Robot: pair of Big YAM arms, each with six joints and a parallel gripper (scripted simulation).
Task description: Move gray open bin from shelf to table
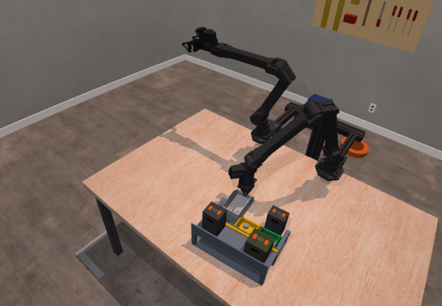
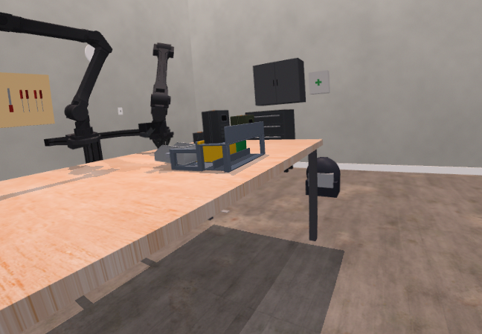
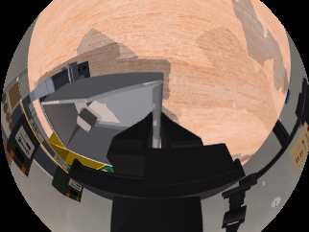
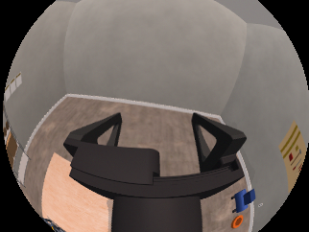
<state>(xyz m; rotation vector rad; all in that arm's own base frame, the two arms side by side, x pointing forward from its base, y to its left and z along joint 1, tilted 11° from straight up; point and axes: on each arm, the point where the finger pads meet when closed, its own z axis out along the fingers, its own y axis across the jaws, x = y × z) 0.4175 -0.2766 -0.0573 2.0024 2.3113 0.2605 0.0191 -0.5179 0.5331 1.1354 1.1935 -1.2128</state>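
The gray open bin lies 80 mm ahead of my left hand and 10 mm to the left of it. Round my left hand: yellow bin: 190 mm ahead, 140 mm to the left, 10 mm below; then gray shelf: 220 mm ahead, 150 mm to the left, 10 mm above; then green bin: 170 mm ahead, 250 mm to the left, 10 mm below.
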